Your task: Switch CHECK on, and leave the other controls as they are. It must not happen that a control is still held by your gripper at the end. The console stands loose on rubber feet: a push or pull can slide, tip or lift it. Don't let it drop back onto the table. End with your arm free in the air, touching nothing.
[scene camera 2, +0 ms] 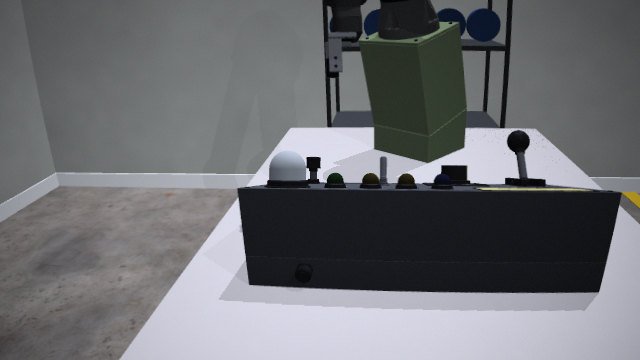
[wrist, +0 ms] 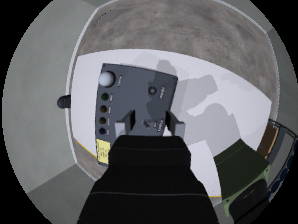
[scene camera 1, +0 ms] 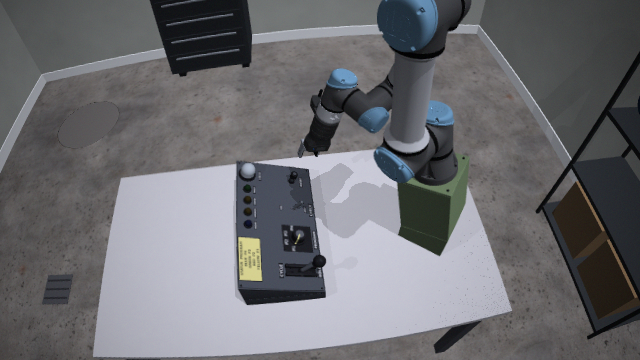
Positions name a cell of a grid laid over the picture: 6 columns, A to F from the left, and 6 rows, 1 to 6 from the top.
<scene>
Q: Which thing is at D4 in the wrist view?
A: My gripper.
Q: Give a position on a dark console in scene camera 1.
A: C5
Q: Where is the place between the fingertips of my gripper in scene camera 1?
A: At C3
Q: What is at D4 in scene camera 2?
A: A dark console.
</scene>
